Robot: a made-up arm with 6 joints.
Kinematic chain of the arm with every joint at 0, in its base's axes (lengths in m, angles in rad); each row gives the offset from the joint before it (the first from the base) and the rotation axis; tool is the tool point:
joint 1: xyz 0 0 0.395 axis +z
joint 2: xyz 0 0 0 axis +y
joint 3: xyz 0 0 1.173 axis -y
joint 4: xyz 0 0 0 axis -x
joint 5: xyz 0.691 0 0 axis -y
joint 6: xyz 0 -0.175 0 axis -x
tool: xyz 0 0 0
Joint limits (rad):
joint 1: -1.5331..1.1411
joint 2: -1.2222..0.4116
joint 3: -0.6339..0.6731
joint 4: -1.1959..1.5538
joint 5: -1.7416..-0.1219
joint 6: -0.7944..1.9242
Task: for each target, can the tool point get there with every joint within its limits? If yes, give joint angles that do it. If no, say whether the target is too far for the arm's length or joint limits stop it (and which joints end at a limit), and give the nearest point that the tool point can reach.
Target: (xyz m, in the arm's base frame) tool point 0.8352 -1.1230 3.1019
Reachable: no: too far | nearest point 0.4915 -0.6608 1.9879 | short by 1.254 m
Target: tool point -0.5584 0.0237 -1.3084
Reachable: no: joint limits stop it (at a limit: joint 1, joint 2, joint 3, joint 4) | nearest point -0.0386 -0.6769 0.7905 | short by 2.273 m
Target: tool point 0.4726 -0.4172 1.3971
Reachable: yes | joints -0.5855 -0.0534 -0.5115 1.0533 -1.3046 -0.0650
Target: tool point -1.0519 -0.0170 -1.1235
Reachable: no: joint limits stop it (at a limit: joint 2, joint 3, joint 4) | nearest point -0.4419 -0.0071 1.0437 | short by 2.251 m
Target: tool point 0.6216 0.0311 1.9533
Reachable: yes | joints 0.3033 0.0201 0.4934 0.4702 -1.2424 0.3893
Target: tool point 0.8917 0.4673 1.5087
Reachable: yes | joints 0.6464 0.2585 0.1411 0.3560 -0.2700 1.1652
